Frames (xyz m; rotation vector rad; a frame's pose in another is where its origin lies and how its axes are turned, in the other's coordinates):
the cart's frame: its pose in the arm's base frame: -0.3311 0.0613 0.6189 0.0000 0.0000 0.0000
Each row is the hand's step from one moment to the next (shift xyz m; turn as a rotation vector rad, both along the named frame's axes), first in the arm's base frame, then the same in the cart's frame.
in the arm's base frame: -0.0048 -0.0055 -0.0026 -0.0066 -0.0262 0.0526
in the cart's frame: -0.0048 -0.0055 -0.0026 -0.0066 -0.0262 0.0526
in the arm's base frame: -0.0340 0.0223 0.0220 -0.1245 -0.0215 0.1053
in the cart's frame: -0.0340 0.0223 0.0220 -0.1245 -0.0215 0.1053
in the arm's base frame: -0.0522 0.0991 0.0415 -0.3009 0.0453 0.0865
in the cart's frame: -0.0522 0.0991 0.0415 -0.3009 0.0453 0.0865
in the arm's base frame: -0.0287 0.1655 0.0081 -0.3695 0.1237 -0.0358
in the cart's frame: -0.0287 0.1655 0.0081 -0.3695 0.1237 -0.0358
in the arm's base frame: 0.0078 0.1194 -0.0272 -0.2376 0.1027 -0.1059
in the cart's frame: 0.0078 0.1194 -0.0272 -0.2376 0.1027 -0.1059
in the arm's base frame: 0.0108 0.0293 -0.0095 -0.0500 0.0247 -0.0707
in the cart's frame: 0.0108 0.0293 -0.0095 -0.0500 0.0247 -0.0707
